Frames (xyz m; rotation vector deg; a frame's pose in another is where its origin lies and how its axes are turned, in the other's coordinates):
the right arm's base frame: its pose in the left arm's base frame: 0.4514 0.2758 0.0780 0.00 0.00 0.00
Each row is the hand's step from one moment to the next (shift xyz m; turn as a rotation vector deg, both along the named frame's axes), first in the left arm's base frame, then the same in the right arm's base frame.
Working: the left arm's base frame: its pose in the right arm's base frame: -0.4514 -0.2758 -0.0780 0.00 0.00 0.00

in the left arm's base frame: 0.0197 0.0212 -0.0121 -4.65 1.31 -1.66
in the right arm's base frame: 0.0197 0.0212 -0.0121 -4.65 1.31 -1.66
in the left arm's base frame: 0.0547 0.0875 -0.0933 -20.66 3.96 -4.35
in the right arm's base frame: 0.0547 0.0875 -0.0933 -20.66 3.96 -4.35
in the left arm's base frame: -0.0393 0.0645 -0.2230 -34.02 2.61 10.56
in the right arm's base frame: -0.0393 0.0645 -0.2230 -34.02 2.61 10.56
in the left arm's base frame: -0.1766 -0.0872 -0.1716 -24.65 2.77 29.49
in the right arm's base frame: -0.1766 -0.0872 -0.1716 -24.65 2.77 29.49
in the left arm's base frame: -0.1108 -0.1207 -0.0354 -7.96 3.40 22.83
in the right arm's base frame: -0.1108 -0.1207 -0.0354 -7.96 3.40 22.83
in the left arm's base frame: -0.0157 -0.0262 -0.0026 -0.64 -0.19 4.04
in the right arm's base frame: -0.0157 -0.0262 -0.0026 -0.64 -0.19 4.04
